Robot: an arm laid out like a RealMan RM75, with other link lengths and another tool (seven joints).
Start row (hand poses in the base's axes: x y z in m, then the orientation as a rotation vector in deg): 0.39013 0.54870 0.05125 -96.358 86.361 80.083
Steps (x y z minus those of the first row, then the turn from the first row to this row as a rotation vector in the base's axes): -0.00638 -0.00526 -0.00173 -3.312 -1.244 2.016; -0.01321 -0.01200 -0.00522 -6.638 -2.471 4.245; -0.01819 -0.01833 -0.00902 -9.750 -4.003 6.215; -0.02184 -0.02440 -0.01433 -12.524 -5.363 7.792; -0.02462 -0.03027 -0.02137 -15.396 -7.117 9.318; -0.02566 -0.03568 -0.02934 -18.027 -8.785 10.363; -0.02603 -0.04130 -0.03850 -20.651 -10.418 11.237; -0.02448 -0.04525 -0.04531 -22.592 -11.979 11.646; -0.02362 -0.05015 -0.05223 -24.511 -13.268 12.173; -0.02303 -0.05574 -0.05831 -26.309 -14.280 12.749; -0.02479 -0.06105 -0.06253 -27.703 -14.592 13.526; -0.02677 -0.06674 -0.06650 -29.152 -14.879 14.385; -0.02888 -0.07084 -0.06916 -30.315 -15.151 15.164; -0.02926 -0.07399 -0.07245 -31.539 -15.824 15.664; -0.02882 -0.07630 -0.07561 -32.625 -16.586 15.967; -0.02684 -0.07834 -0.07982 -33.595 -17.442 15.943; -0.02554 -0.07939 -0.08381 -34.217 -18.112 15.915
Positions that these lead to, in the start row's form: 0.38375 0.54344 0.04952 -100.876 87.471 78.006; 0.37692 0.53670 0.04603 -105.601 88.393 75.913; 0.37194 0.53037 0.04223 -110.057 89.035 73.360; 0.36829 0.52430 0.03692 -113.827 89.669 70.895; 0.36551 0.51843 0.02988 -117.724 90.120 67.806; 0.36447 0.51302 0.02191 -120.917 90.682 64.651; 0.36410 0.50740 0.01275 -123.874 91.325 61.375; 0.36565 0.50345 0.00594 -125.895 91.700 58.402; 0.36651 0.49855 -0.00098 -127.905 92.117 55.756; 0.36710 0.49296 -0.00706 -129.791 92.553 53.490; 0.36534 0.48765 -0.01128 -131.454 92.959 52.373; 0.36336 0.48196 -0.01525 -133.222 93.357 51.250; 0.36125 0.47786 -0.01791 -134.744 93.568 50.320; 0.36087 0.47471 -0.02120 -136.105 93.745 48.755; 0.36131 0.47240 -0.02436 -137.194 93.878 47.108; 0.36329 0.47036 -0.02857 -137.887 94.084 45.312; 0.36459 0.46931 -0.03256 -138.338 94.131 44.015
